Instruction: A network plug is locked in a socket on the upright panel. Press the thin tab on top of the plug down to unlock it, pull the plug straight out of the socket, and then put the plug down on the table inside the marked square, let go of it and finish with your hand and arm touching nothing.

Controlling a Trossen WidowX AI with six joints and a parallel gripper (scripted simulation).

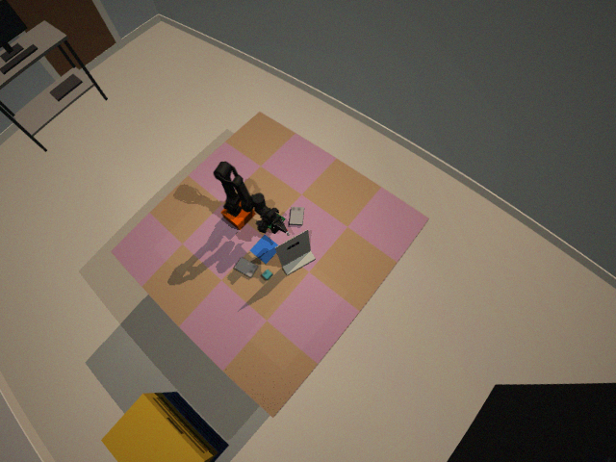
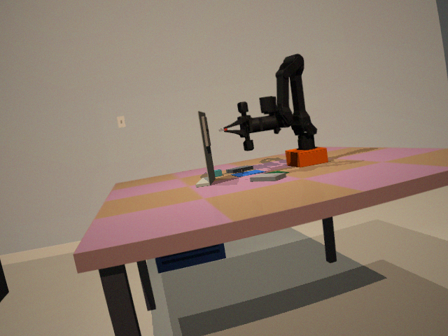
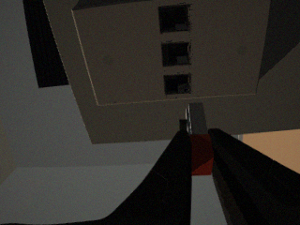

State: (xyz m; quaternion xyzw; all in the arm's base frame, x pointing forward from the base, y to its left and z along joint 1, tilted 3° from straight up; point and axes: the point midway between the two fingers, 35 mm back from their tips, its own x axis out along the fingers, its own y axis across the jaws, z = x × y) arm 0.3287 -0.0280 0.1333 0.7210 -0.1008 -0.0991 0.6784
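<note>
Right now the blue marked square is 190 mm below my gripper tip, 120 mm behind it and 70 mm to the right of it. From my gripper tip the other things lie so: red plug: right at my gripper tip; then teal block: 190 mm to the right, 180 mm below, 30 mm behind; then grey panel: 70 mm below, 70 mm ahead, 50 mm to the right.
</note>
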